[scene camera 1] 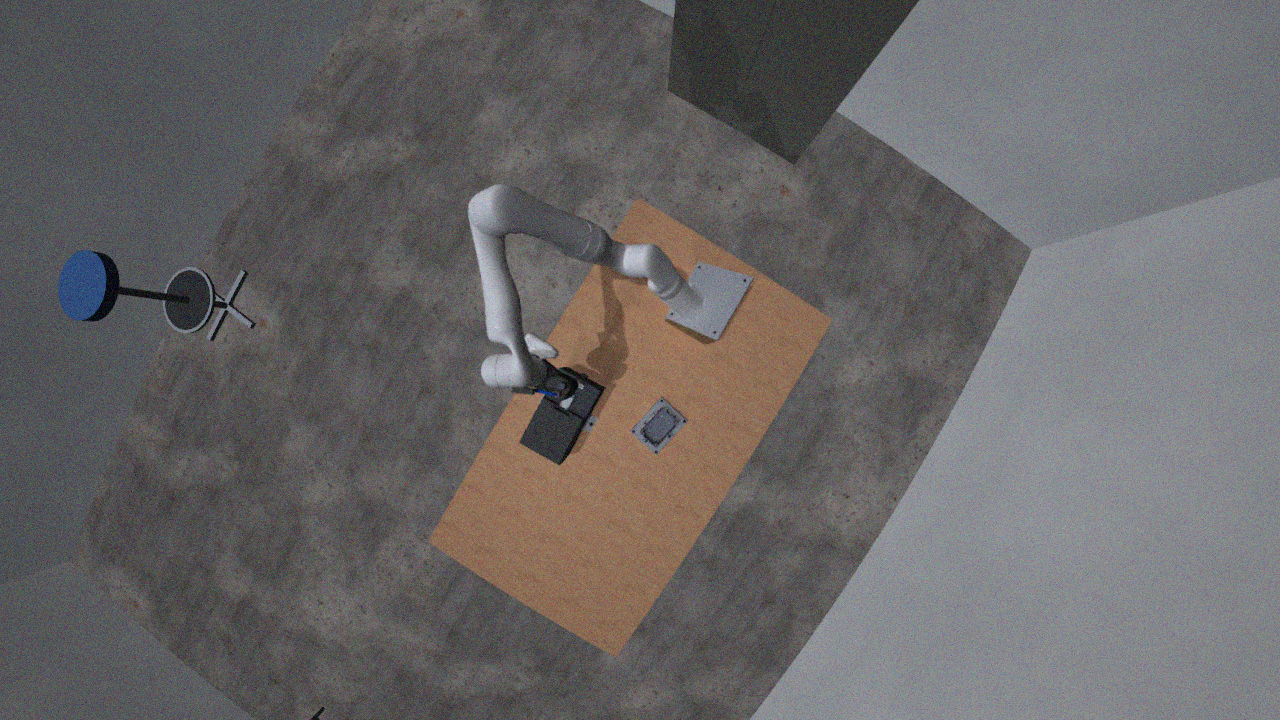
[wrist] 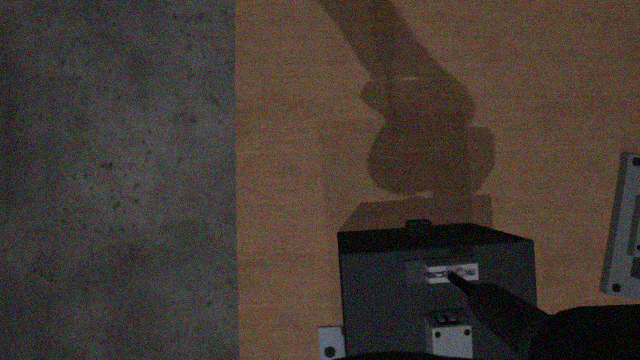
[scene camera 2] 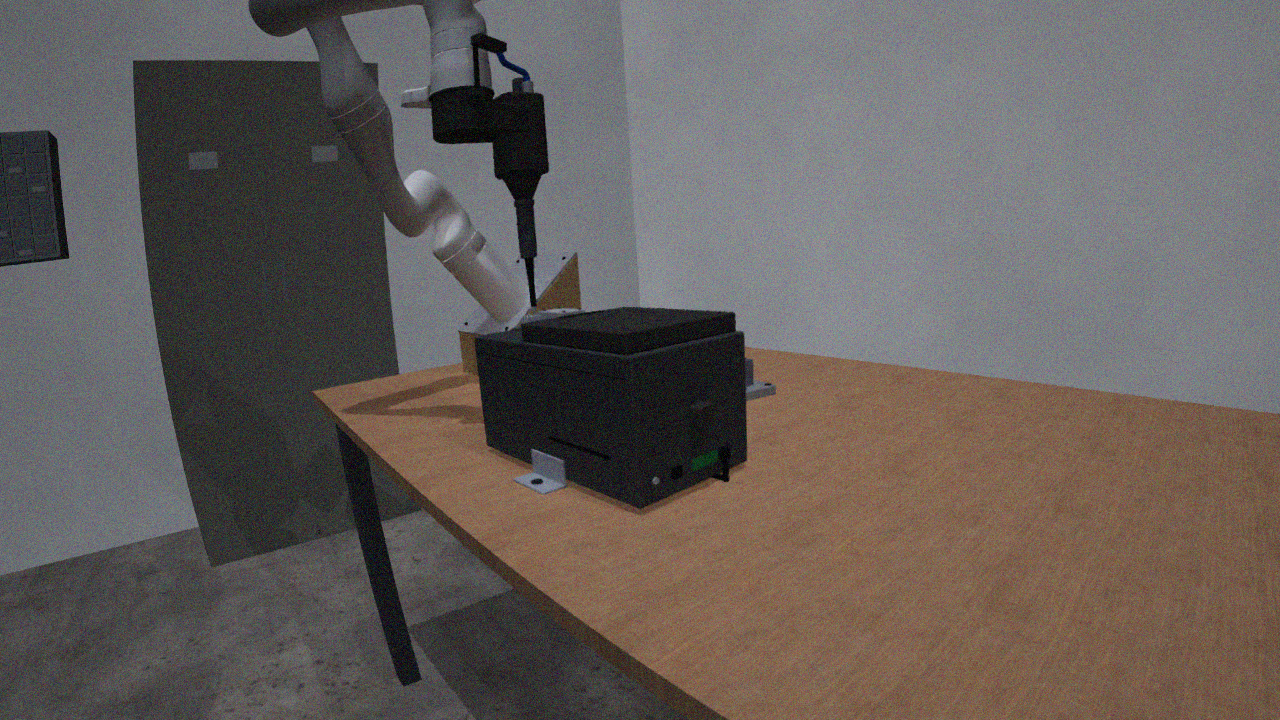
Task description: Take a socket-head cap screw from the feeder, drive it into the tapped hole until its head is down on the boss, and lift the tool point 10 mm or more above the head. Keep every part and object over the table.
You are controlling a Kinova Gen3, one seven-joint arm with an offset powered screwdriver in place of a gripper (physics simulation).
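My gripper, a black powered screwdriver (scene camera 2: 533,305) (wrist: 451,275), points straight down. Its thin tip is over the feeder's light pick-up strip (wrist: 471,270) in the wrist view. The gap beneath the tip, and whether a screw sits on it, cannot be made out. The black box feeder (scene camera 1: 553,436) (scene camera 2: 617,411) (wrist: 380,300) stands near the table's edge; its raised lid hides the strip in scene camera 2. Small shapes in the strip are too blurred to tell as screws. The grey plate-like part (scene camera 1: 646,442) (wrist: 620,260) lies apart from the feeder; its tapped hole and boss are not clear.
The robot's grey base plate (scene camera 1: 729,286) is at one end of the wooden table (scene camera 1: 572,537) (scene camera 2: 939,537). A small bracket (scene camera 2: 553,467) (wrist: 331,336) sits at the feeder's side, and a light block (wrist: 452,342) is on top of it. A blue stool (scene camera 1: 85,286) stands off the table.
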